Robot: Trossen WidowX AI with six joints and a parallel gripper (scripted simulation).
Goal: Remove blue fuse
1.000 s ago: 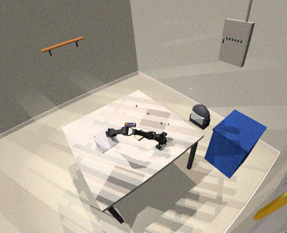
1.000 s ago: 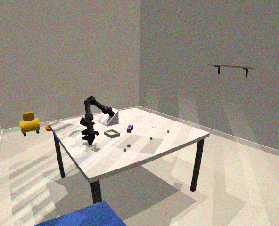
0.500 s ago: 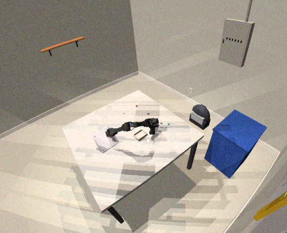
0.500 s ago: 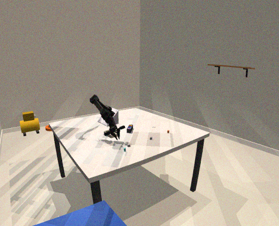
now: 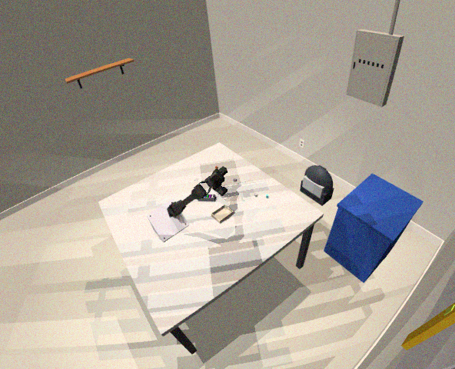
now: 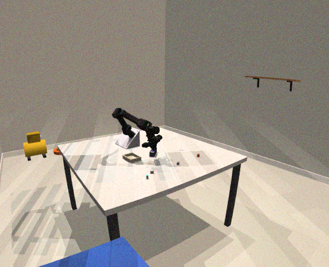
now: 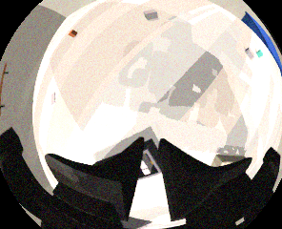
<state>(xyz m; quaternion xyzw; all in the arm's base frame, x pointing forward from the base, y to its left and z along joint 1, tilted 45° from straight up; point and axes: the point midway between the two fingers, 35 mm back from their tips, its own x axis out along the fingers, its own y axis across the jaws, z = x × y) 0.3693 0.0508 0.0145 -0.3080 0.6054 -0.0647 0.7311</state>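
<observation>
My gripper tip is now 90 mm past the blue fuse, 40 mm above it and 30 mm to the right of it. The rest, counted from my gripper tip: tray (180 mm to the right, 60 mm below, 60 mm behind).
</observation>
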